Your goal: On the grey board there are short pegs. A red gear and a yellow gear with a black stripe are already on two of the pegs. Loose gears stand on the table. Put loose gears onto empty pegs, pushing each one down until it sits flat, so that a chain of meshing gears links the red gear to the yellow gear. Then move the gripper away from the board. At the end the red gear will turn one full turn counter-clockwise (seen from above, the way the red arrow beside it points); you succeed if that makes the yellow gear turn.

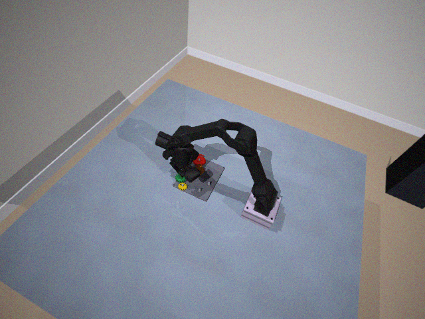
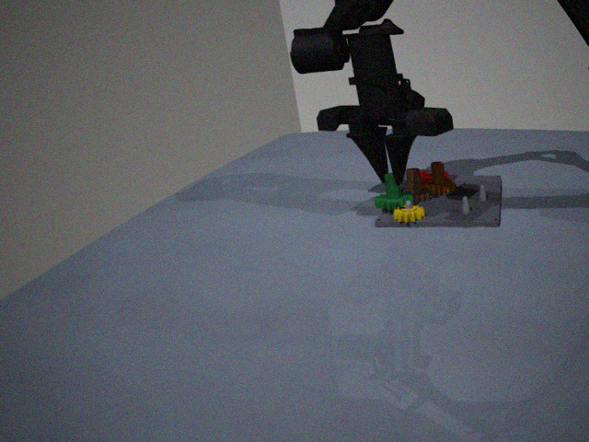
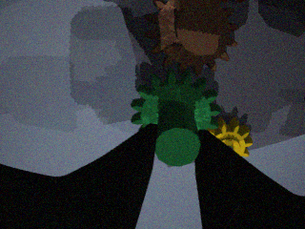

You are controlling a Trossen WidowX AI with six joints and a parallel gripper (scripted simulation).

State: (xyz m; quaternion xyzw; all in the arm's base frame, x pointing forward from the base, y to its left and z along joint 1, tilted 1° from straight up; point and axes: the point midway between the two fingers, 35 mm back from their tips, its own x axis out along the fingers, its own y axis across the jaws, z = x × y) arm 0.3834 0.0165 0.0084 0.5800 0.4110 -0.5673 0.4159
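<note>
Now: gripper tip 3 cm past the yellow gear, 3 cm to the right of it and 3 cm above it. The rest, counted from my gripper tip: orange gear 5 cm behind, 9 cm to the right, 2 cm below; then red gear 2 cm behind, 13 cm to the right, 3 cm below; then green gear 1 cm below.
</note>
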